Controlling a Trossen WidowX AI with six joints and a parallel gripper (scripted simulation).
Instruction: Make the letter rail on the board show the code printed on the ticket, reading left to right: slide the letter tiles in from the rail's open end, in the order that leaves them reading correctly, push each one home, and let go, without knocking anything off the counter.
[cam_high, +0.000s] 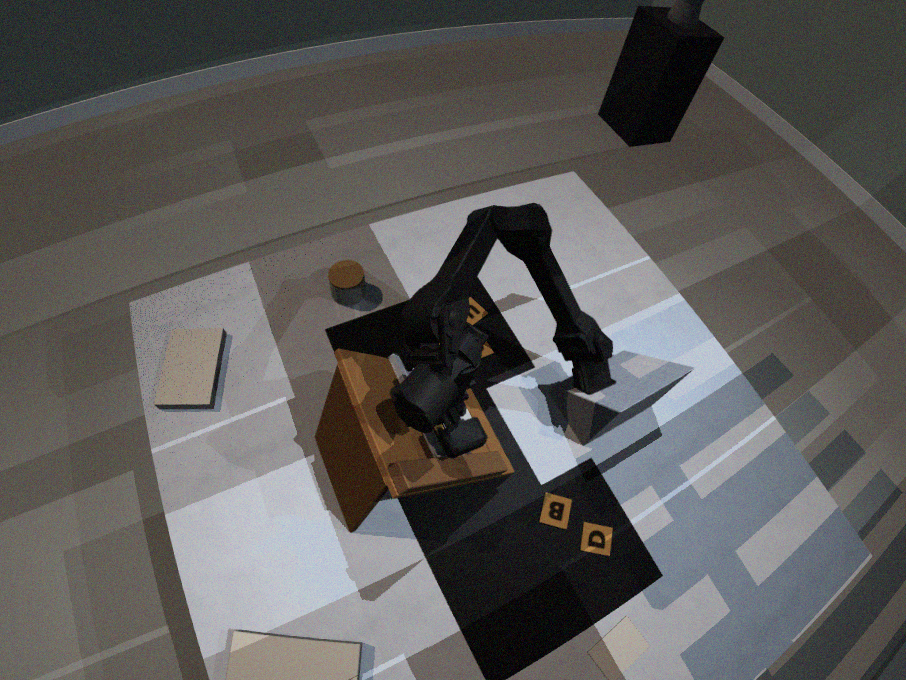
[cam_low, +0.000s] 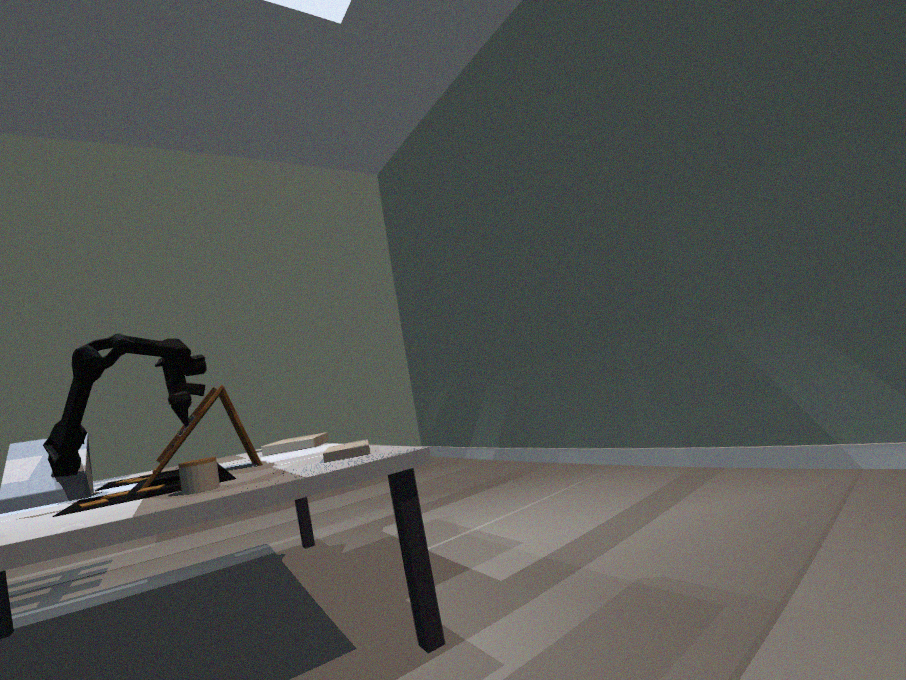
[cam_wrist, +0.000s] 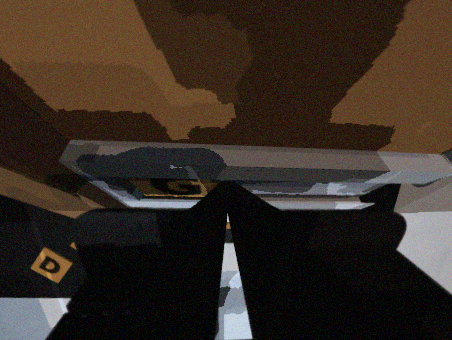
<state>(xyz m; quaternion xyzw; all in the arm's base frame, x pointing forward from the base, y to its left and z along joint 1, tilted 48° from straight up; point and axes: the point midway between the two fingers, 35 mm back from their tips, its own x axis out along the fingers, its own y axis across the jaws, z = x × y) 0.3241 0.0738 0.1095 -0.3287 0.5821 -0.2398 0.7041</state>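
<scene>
Right now my gripper tip is 3 cm to the right of the g tile. From my gripper tip the other things lie so: black mat (14 cm behind, 4 cm to the left, 16 cm below); white ticket (7 cm behind, 1 cm to the left, 8 cm below); f tile (10 cm behind, 18 cm to the right, 15 cm below).
</scene>
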